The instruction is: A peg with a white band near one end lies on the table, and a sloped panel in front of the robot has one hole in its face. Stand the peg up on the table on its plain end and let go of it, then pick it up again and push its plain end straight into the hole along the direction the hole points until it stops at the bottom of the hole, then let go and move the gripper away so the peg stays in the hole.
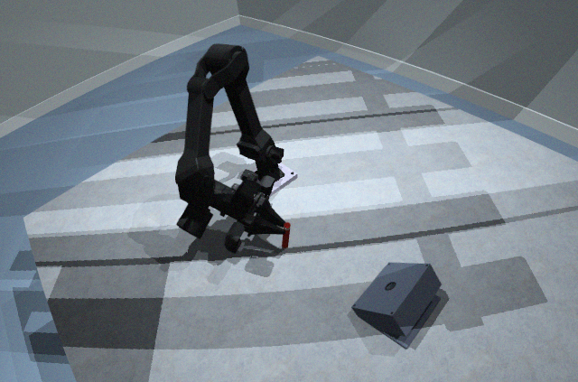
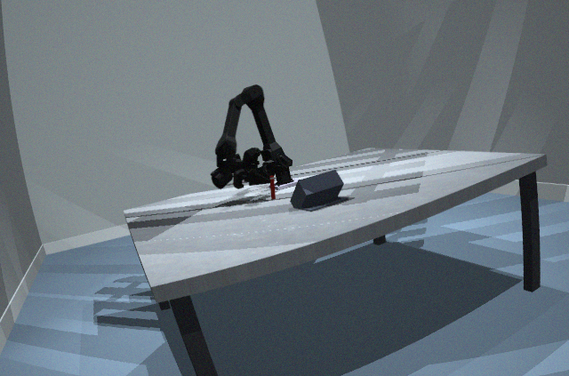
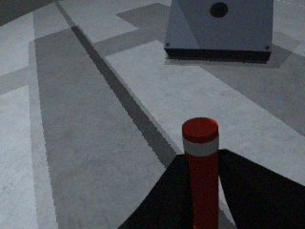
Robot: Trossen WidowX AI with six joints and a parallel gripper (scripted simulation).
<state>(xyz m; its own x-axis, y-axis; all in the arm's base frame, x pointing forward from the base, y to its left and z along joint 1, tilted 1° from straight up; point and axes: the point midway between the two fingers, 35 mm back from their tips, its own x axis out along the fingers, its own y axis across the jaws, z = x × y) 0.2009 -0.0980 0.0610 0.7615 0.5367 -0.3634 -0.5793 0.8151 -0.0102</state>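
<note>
The red peg lies right at my gripper tip. Round my gripper tip: sloped panel 250 mm ahead, 90 mm to the left, 30 mm below.
</note>
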